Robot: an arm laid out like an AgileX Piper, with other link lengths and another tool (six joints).
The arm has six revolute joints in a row. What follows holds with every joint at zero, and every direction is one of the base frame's.
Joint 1 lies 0.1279 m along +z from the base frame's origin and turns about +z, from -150 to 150 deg.
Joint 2 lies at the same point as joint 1 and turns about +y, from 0 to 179.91 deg.
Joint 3 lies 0.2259 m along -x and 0.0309 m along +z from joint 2 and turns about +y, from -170 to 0 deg.
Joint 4 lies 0.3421 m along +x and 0.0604 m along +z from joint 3 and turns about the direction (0.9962, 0, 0.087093), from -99.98 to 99.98 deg.
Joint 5 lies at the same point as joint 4 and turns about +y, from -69.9 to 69.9 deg.
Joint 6 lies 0.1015 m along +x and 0.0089 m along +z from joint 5 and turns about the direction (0.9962, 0, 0.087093), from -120 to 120 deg.
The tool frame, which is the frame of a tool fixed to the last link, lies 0.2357 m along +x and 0.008 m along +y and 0.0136 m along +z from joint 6; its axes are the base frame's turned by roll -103.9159, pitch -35.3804 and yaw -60.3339 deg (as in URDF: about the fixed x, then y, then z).
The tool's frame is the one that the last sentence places.
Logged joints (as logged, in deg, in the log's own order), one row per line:
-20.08 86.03 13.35 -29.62 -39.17 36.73
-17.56 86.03 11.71 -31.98 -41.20 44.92
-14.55 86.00 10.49 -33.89 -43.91 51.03
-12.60 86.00 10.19 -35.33 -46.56 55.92
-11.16 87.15 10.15 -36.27 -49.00 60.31
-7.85 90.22 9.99 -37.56 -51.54 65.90
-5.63 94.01 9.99 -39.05 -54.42 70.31
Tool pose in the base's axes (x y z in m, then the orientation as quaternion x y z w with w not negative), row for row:
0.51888 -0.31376 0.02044 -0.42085 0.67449 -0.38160 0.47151
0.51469 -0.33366 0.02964 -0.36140 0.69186 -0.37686 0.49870
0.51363 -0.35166 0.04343 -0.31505 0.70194 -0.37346 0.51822
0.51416 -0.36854 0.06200 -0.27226 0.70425 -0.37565 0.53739
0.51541 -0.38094 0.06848 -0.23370 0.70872 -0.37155 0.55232
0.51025 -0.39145 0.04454 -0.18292 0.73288 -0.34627 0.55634
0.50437 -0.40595 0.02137 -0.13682 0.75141 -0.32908 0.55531
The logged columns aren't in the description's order. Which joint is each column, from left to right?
Columns, left to right: joint 5, joint 2, joint 4, joint 1, joint 3, joint 6.
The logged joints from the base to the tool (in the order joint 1, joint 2, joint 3, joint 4, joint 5, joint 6), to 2 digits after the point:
-29.62 86.03 -39.17 13.35 -20.08 36.73
-31.98 86.03 -41.20 11.71 -17.56 44.92
-33.89 86.00 -43.91 10.49 -14.55 51.03
-35.33 86.00 -46.56 10.19 -12.60 55.92
-36.27 87.15 -49.00 10.15 -11.16 60.31
-37.56 90.22 -51.54 9.99 -7.85 65.90
-39.05 94.01 -54.42 9.99 -5.63 70.31

